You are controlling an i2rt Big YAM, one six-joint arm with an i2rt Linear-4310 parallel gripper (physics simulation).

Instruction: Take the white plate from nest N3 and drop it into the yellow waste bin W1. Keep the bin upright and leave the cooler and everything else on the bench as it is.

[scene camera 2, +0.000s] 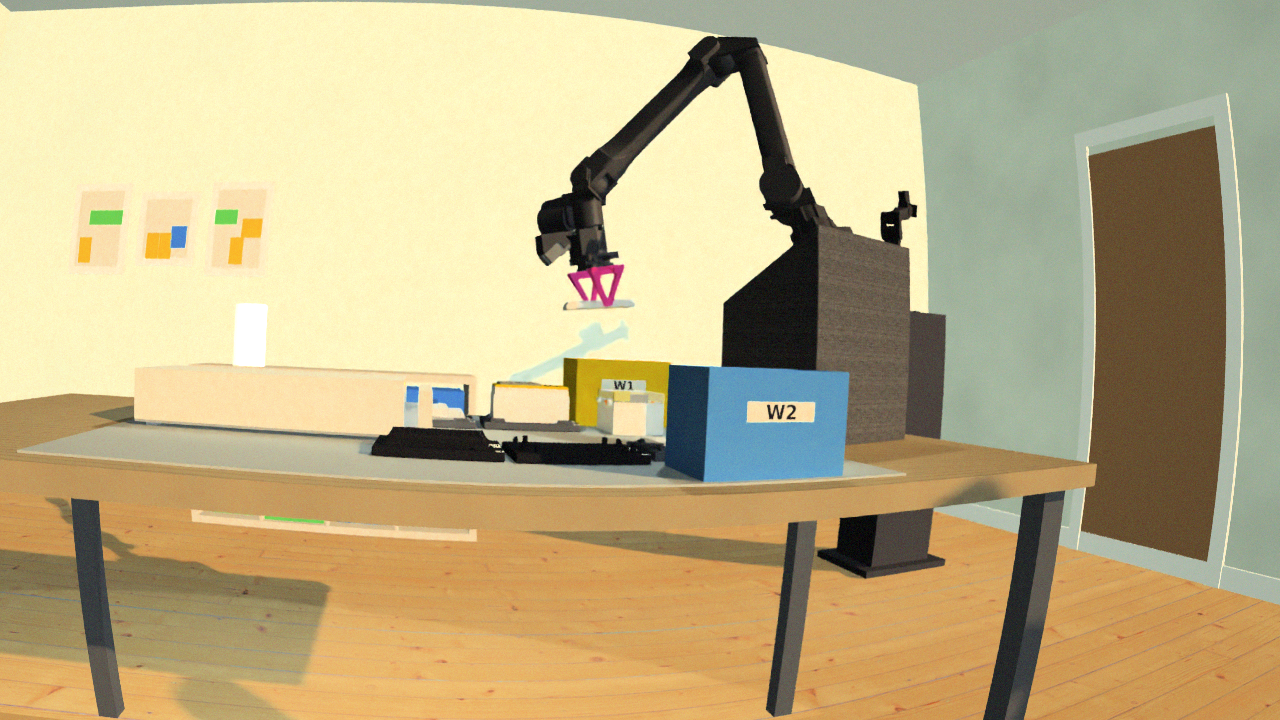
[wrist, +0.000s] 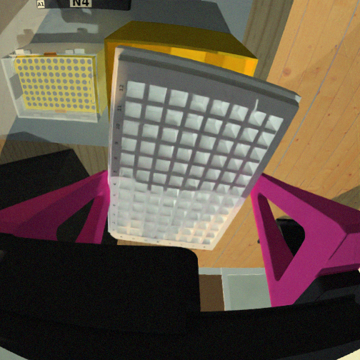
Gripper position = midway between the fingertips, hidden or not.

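Note:
My gripper (scene camera 2: 599,307), (wrist: 180,178). White plate (wrist: 188,140). Yellow waste bin W1 (scene camera 2: 583,377), (wrist: 222,49). Blue bin W2 (scene camera 2: 723,423), out of frame in the wrist view. Long beige unit (scene camera 2: 353,404), out of frame in the wrist view. Yellow-topped rack (scene camera 2: 529,402). Tip box (scene camera 2: 644,414).

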